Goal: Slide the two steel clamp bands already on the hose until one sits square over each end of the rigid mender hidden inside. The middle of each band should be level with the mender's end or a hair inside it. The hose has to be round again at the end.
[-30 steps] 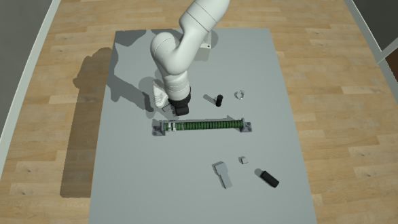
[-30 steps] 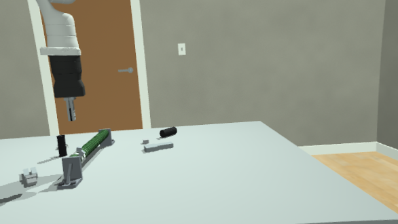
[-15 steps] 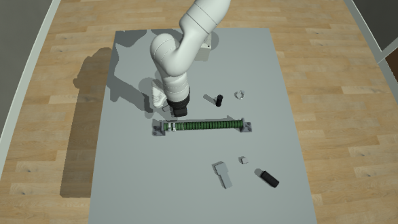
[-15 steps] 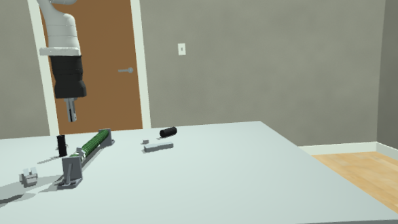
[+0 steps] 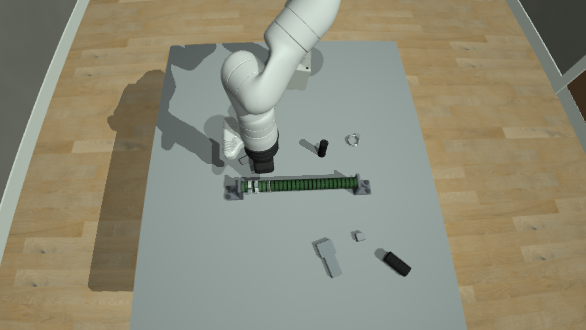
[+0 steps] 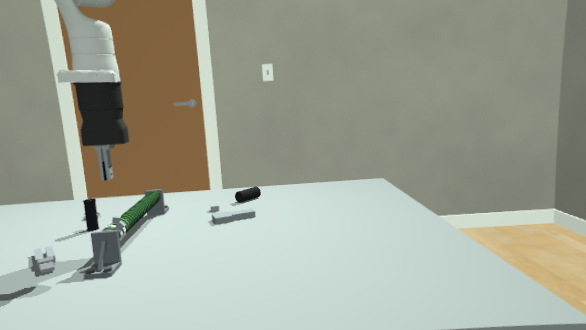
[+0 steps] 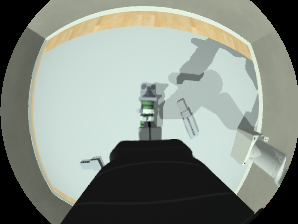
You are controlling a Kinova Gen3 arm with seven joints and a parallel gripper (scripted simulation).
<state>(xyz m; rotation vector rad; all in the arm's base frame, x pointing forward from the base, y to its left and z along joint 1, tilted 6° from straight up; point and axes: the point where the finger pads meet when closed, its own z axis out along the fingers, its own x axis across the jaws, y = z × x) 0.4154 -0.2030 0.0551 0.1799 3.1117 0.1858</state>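
The grey stepped tool is 16 cm below my hand, 12 cm behind it and 1 cm to the left of it. Also, from my hand: small grey cube (25 cm to the left, 21 cm ahead, 16 cm below); then black cylinder (22 cm to the left, 13 cm below, 8 cm behind).
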